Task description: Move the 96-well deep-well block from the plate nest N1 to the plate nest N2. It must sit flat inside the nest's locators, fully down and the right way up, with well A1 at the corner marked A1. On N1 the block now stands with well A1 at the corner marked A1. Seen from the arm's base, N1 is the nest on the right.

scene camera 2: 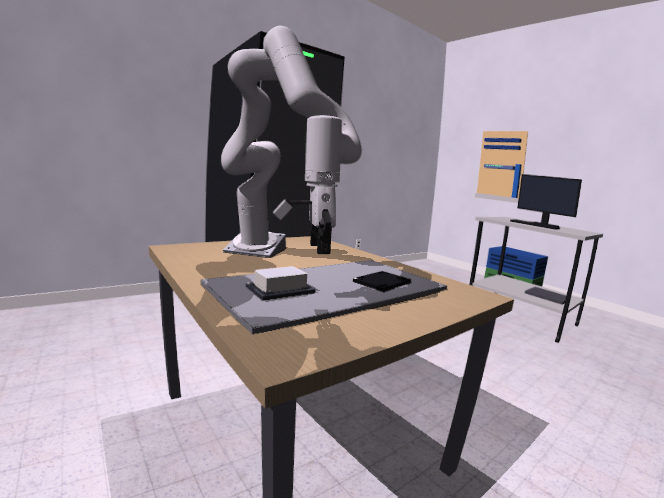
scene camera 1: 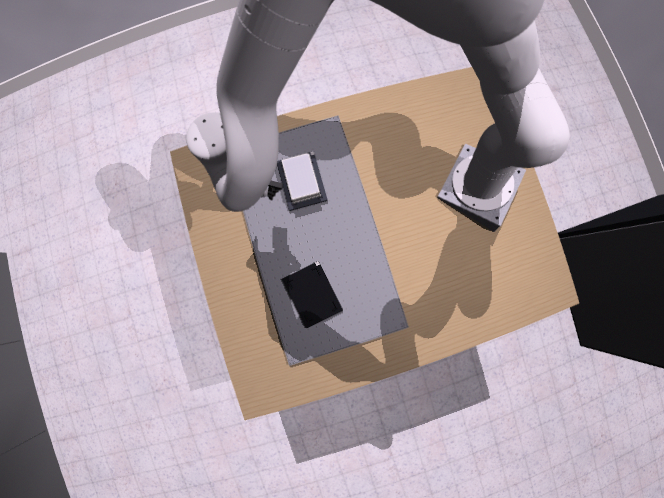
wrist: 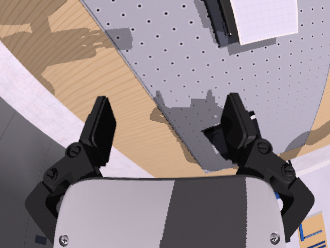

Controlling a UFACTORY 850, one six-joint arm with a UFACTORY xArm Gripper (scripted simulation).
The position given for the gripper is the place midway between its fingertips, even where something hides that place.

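The gripper (wrist: 167,107) is visible. Also visible: a white deep-well block (scene camera 1: 299,172) and a plate nest N2 (scene camera 1: 312,294).
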